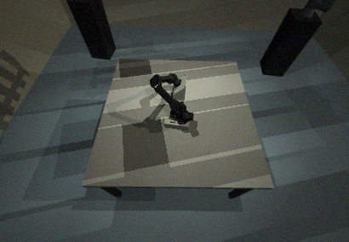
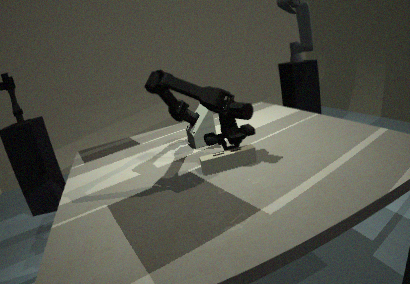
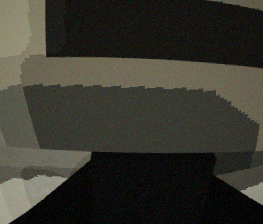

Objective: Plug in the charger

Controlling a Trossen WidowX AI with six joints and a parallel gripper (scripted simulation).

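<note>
Right now the blocky charger is 20 mm ahead of my gripper tip and 10 mm above it.
</note>
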